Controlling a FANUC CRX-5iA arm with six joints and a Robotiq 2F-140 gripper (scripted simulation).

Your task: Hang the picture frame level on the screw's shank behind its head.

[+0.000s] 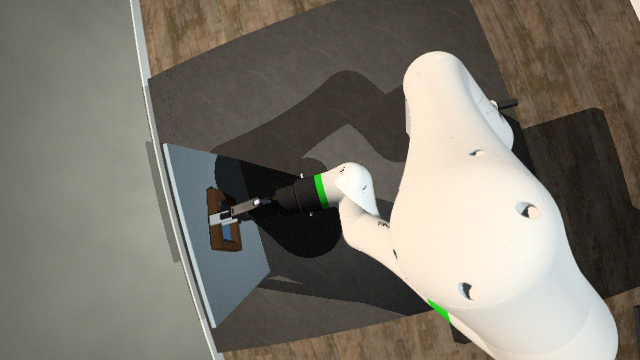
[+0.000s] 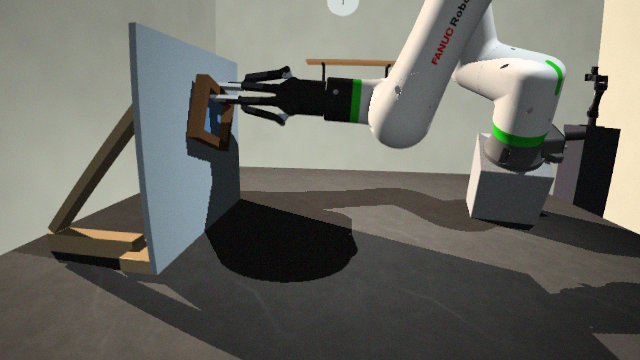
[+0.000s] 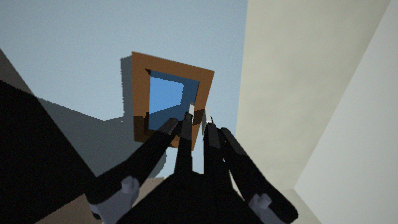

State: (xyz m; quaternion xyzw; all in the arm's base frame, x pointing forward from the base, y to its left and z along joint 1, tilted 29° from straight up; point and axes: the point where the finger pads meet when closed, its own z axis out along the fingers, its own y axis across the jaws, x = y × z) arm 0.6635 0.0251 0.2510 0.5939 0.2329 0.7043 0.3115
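My hand is 50 mm above the picture frame, 40 mm short of it and 10 mm to the right of it. Also, from my hand: pale blue wall panel (110 mm below, 50 mm ahead, 20 mm to the left).
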